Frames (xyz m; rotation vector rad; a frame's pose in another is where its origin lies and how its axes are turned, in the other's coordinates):
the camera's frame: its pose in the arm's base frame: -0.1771 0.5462 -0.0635 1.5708 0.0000 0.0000
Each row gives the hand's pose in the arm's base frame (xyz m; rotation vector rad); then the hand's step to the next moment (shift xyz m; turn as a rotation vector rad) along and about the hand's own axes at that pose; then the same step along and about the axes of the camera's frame.
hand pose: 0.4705 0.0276 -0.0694 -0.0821 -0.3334 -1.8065
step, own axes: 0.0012 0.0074 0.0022 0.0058 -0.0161 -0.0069
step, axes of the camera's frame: 0.0065 0.0037 0.0022 -0.0161 -0.0082 0.0037
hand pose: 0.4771 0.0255 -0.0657 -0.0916 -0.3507 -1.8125
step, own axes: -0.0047 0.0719 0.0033 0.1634 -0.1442 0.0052
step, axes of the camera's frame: 0.0695 0.0156 0.0111 -0.1826 0.0176 0.1178
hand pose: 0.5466 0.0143 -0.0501 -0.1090 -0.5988 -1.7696
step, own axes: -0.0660 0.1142 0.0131 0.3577 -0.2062 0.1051
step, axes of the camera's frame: 0.1221 0.0249 -0.0452 -0.3202 0.1562 0.2337
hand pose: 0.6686 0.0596 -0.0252 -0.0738 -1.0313 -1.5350
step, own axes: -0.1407 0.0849 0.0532 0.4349 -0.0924 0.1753
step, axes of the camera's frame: 0.0824 -0.0025 -0.1518 -0.2820 0.3058 0.2353
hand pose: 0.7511 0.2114 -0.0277 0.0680 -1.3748 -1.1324
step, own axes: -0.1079 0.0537 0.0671 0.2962 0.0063 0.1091
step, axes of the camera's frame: 0.0013 -0.0257 -0.1355 -0.1435 0.2490 0.1307
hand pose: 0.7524 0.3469 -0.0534 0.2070 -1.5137 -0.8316
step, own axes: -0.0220 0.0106 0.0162 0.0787 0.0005 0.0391
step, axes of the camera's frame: -0.0079 -0.0094 -0.0266 -0.0479 0.0665 0.0318
